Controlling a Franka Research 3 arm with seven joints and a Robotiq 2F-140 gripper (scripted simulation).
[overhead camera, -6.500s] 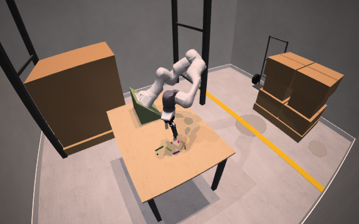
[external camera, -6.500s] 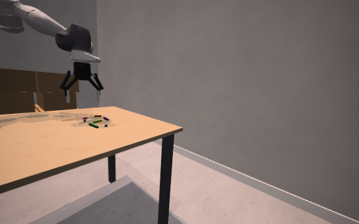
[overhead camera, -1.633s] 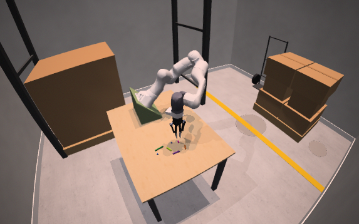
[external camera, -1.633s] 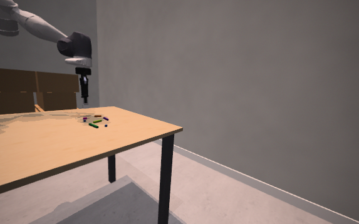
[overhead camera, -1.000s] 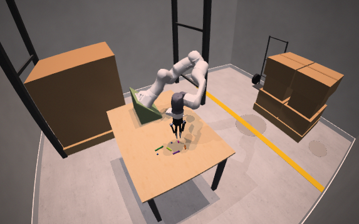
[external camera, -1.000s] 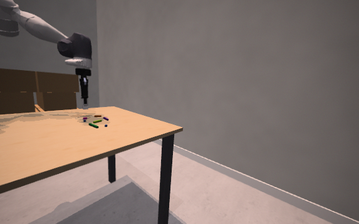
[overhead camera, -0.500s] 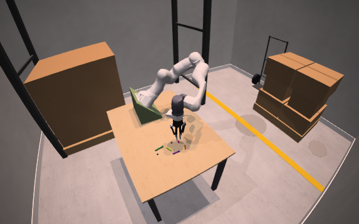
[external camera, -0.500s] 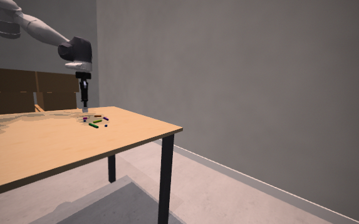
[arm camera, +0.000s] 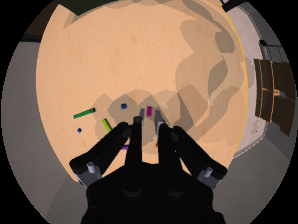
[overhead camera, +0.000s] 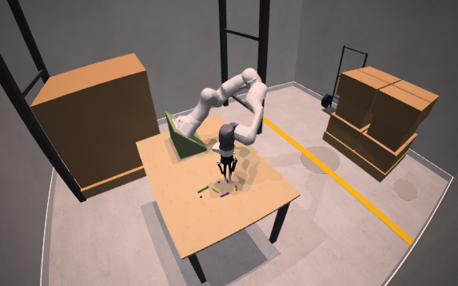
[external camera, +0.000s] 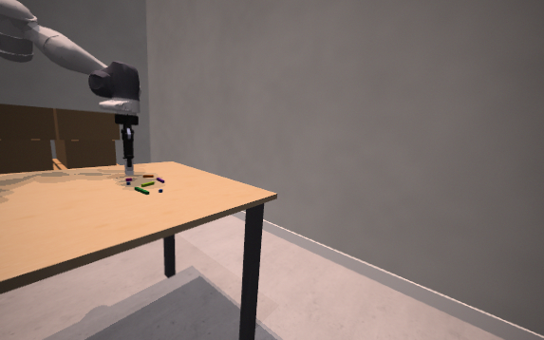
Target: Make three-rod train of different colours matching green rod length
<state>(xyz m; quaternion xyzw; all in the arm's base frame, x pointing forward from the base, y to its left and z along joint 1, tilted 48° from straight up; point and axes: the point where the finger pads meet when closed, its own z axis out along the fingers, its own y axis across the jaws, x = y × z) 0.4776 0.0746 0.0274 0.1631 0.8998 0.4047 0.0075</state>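
Now: hand 5 cm above the magenta rod. Round my hand: orange rod (8 cm ahead, 5 cm below, 1 cm to the left); lime rod (11 cm to the right, 5 cm below, 2 cm ahead); purple rod (8 cm to the right, 8 cm ahead, 5 cm below).
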